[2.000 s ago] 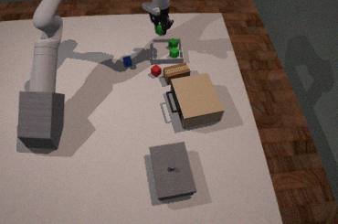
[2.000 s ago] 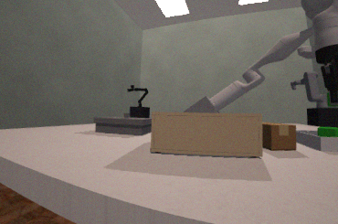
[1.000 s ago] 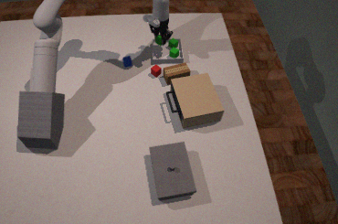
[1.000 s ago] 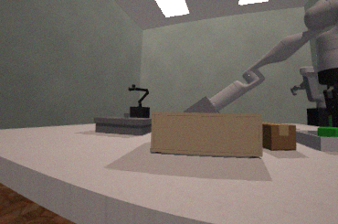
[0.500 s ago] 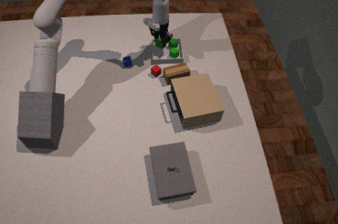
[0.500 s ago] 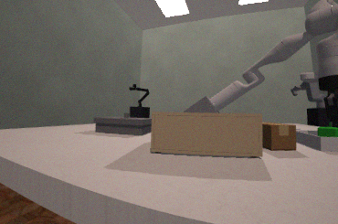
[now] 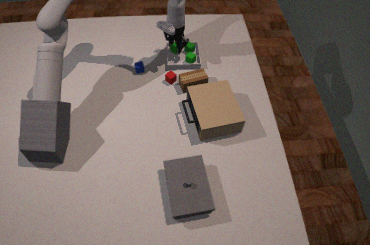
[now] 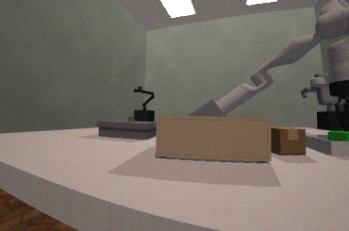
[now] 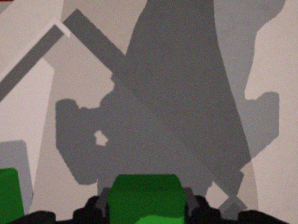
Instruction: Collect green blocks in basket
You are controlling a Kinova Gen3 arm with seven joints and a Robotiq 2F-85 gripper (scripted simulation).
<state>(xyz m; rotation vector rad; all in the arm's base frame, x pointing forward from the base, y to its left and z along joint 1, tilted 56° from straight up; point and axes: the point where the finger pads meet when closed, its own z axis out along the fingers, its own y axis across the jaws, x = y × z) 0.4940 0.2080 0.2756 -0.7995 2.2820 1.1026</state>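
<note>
The basket is 30 mm to the right of my hand, 30 mm ahead of it and 20 mm below it. Round my hand: blue block 160 mm behind, 100 mm to the right, 10 mm below; then cardboard box 200 mm to the right, 60 mm ahead; then red block 170 mm to the right, 30 mm behind, 10 mm below.
</note>
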